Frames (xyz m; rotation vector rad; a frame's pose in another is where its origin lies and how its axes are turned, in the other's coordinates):
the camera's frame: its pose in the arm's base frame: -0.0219 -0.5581 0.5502 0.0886 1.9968 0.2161
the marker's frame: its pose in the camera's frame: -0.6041 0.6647 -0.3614 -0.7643 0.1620 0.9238
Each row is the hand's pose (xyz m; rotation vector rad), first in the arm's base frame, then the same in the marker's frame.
Working: the arm's base frame: its pose in the marker's frame: 0.2779 -1.3362 0.1221 -0.5056 -1.7653 -1.5832

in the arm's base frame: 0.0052 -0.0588 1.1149 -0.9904 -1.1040 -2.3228
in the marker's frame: -0.0337 -0.2650 0.0782 -0.3515 0.4643 1.2363
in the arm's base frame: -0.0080 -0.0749 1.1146 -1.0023 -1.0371 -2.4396
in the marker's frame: -0.0359 -0.2660 0.0576 -0.4456 0.3969 1.2092
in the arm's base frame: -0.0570 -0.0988 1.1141 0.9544 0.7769 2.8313
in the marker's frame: -0.0192 -0.2627 0.0058 -0.7890 0.1282 1.0002
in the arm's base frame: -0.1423 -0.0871 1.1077 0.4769 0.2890 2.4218
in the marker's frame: 0.0483 -0.2530 -0.0472 -1.2085 -0.2415 0.4934
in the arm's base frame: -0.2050 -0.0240 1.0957 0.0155 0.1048 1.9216
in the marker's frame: 0.1375 -0.2433 -0.0482 -1.4087 -0.4797 -0.1458
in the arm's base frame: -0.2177 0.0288 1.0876 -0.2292 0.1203 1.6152
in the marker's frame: 0.1848 -0.2398 -0.0205 -1.4001 -0.5444 -0.5473
